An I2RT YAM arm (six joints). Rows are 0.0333 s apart.
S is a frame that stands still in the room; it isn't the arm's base.
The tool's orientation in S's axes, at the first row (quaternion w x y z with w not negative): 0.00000 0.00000 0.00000 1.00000
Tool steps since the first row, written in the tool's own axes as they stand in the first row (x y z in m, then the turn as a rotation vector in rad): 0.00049 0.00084 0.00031 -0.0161 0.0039 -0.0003; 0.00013 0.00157 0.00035 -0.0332 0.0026 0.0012; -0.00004 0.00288 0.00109 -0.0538 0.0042 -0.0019; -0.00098 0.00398 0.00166 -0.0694 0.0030 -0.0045; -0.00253 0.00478 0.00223 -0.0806 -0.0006 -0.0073; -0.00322 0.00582 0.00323 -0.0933 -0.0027 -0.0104; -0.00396 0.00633 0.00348 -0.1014 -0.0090 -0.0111; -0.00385 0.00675 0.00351 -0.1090 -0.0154 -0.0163
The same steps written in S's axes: -0.00049 -0.00084 0.00031 0.0161 -0.0039 -0.0003; -0.00013 -0.00157 0.00035 0.0332 -0.0026 0.0012; 0.00004 -0.00288 0.00109 0.0538 -0.0042 -0.0019; 0.00098 -0.00398 0.00166 0.0694 -0.0030 -0.0045; 0.00253 -0.00478 0.00223 0.0806 0.0006 -0.0073; 0.00322 -0.00582 0.00323 0.0933 0.0027 -0.0104; 0.00396 -0.00633 0.00348 0.1014 0.0090 -0.0111; 0.00385 -0.00675 0.00351 0.1090 0.0154 -0.0163
